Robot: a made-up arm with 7 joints.
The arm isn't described. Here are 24 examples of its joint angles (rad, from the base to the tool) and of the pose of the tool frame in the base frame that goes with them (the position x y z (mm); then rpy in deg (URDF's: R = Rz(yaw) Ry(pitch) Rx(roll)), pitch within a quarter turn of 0, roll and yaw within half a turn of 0).
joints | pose
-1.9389 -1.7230 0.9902 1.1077 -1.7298 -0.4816 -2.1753 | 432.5 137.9 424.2 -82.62 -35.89 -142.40
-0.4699 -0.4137 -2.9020 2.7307 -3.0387 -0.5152 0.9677 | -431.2 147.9 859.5 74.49 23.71 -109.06
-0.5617 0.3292 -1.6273 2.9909 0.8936 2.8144 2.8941 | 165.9 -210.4 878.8 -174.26 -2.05 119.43
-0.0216 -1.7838 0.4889 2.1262 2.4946 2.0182 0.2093 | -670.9 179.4 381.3 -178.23 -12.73 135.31
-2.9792 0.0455 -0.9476 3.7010 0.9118 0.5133 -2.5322 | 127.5 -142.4 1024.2 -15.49 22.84 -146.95
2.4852 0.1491 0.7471 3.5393 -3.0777 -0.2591 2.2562 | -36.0 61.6 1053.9 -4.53 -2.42 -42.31
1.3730 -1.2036 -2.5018 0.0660 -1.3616 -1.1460 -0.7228 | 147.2 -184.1 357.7 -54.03 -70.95 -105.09
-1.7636 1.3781 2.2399 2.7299 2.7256 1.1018 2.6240 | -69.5 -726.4 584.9 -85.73 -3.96 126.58
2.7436 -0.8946 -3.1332 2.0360 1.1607 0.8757 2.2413 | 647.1 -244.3 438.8 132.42 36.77 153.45
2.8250 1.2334 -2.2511 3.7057 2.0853 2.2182 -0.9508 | -569.1 99.5 351.1 -153.94 33.04 -115.48
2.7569 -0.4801 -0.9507 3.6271 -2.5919 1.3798 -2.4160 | 342.6 -308.6 842.1 138.67 35.30 72.80
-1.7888 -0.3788 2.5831 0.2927 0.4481 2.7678 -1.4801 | 39.8 144.1 479.5 -23.67 13.11 116.05
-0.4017 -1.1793 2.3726 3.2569 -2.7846 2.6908 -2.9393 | -466.4 130.1 685.2 96.14 55.44 66.26
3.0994 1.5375 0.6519 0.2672 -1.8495 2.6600 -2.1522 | -195.1 -30.4 147.2 -112.28 -66.34 82.92
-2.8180 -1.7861 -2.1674 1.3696 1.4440 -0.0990 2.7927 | 190.2 375.3 -10.0 173.23 -54.55 139.64
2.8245 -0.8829 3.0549 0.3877 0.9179 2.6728 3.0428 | 231.7 0.1 361.4 -23.96 -13.21 -71.85
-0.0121 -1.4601 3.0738 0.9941 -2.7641 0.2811 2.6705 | -225.7 12.3 4.1 171.49 12.61 -175.72
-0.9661 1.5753 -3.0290 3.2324 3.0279 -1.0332 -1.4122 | 360.2 -515.2 444.2 35.89 -5.32 42.59
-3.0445 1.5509 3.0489 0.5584 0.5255 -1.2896 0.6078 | -250.8 -106.9 661.1 -17.04 32.37 -132.91
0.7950 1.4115 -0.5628 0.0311 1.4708 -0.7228 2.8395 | 186.9 -49.9 322.0 -81.03 9.86 174.80
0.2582 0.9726 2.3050 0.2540 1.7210 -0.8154 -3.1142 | 28.1 213.6 445.9 144.19 -11.86 -152.07
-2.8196 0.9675 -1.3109 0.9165 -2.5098 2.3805 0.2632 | -391.2 239.4 536.0 -28.86 -2.89 117.94
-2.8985 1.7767 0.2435 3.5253 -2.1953 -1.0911 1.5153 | -562.9 -225.1 288.2 124.24 -63.60 -54.48
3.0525 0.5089 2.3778 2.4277 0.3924 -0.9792 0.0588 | -304.1 -71.8 970.3 -31.94 42.64 138.21
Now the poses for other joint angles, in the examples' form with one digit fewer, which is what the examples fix.
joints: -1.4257 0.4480 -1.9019 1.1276 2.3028 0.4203 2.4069
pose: -386 -24 650 97.5 20.6 -83.7
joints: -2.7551 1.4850 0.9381 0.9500 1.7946 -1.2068 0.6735
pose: -210 -245 141 167.0 -27.6 101.7
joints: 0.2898 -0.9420 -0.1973 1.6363 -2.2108 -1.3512 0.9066
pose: -148 -13 813 90.4 6.5 152.5
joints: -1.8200 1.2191 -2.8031 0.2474 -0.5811 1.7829 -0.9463
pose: 15 -19 491 156.1 50.7 120.5
